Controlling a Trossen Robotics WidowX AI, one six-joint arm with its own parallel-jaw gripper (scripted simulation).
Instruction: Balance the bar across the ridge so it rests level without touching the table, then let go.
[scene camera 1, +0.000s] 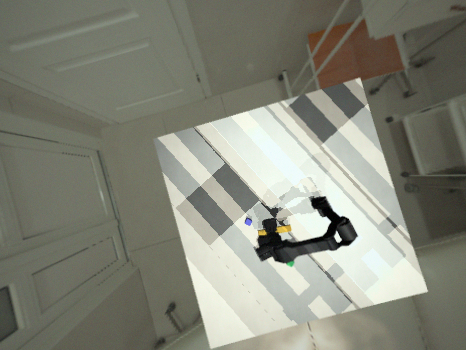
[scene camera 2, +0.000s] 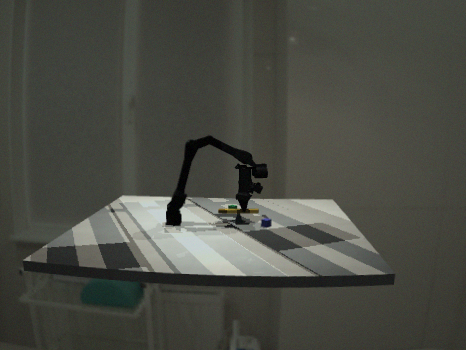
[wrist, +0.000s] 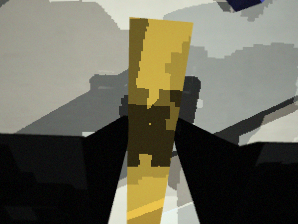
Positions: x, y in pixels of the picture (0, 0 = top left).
Labels:
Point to a yellow bar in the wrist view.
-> At 158, 49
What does my gripper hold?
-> A yellow bar.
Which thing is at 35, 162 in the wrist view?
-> My gripper.

